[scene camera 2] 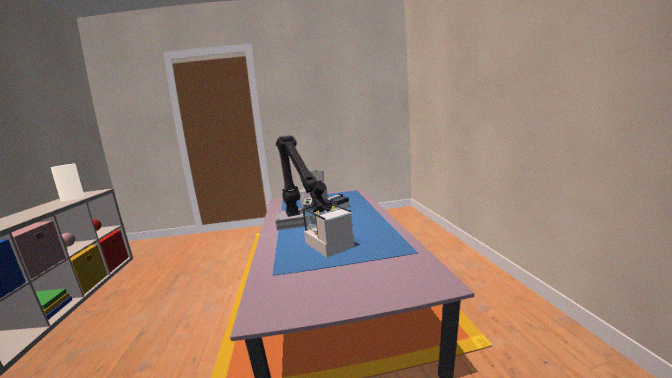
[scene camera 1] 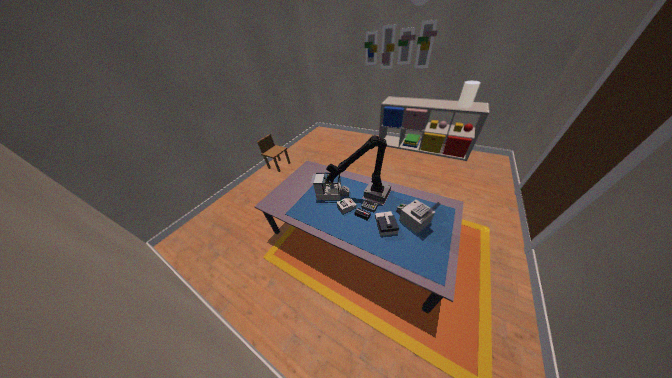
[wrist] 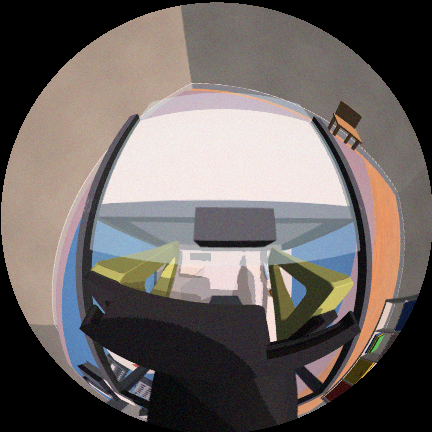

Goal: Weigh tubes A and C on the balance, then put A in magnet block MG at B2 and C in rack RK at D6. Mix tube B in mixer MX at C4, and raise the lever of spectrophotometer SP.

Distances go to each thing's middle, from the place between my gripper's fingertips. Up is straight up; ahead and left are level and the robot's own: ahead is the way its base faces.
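Positions counted from my hand: balance [scene camera 2: 329,238] 1 cm behind, 1 cm to the left, 3 cm below; balance door [wrist: 221,178] 1 cm ahead, 6 cm to the right, 7 cm above.
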